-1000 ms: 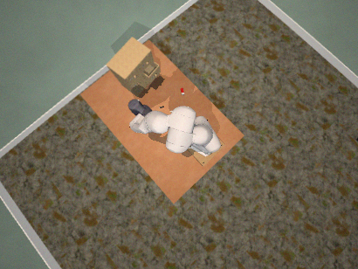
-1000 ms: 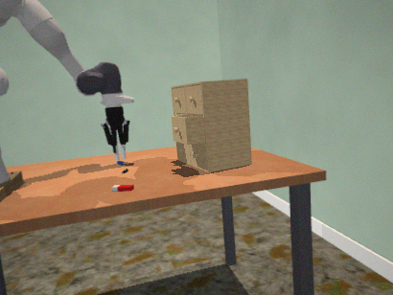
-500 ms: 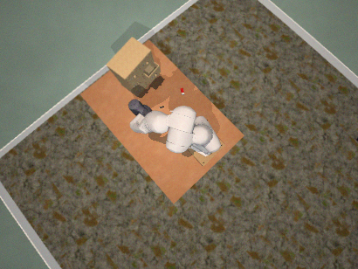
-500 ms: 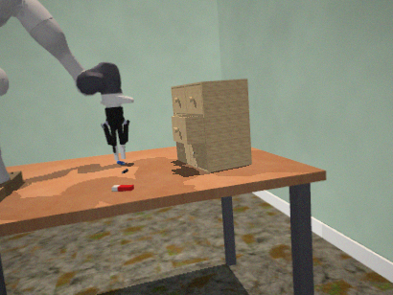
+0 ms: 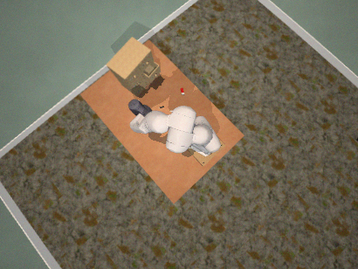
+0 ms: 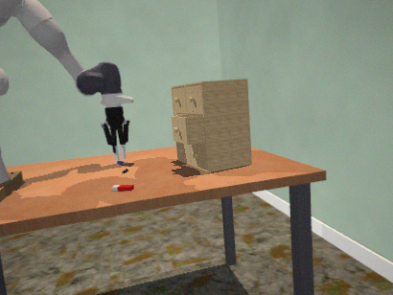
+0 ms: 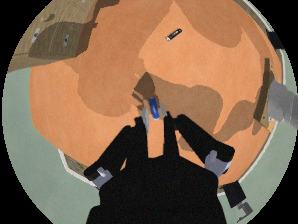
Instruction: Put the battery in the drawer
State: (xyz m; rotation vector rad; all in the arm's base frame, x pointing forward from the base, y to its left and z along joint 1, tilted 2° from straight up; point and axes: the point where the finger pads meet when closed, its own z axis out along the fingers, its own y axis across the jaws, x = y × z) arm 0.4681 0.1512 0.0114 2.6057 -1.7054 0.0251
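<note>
The blue AA battery lies 5 cm below my hand. The rest, counted from my hand: white cylinder: 42 cm to the right, 6 cm behind, 5 cm below; then small black piece: 18 cm to the right, 5 cm below, 1 cm behind; then drawer: 33 cm to the right, 26 cm ahead, 8 cm above.
</note>
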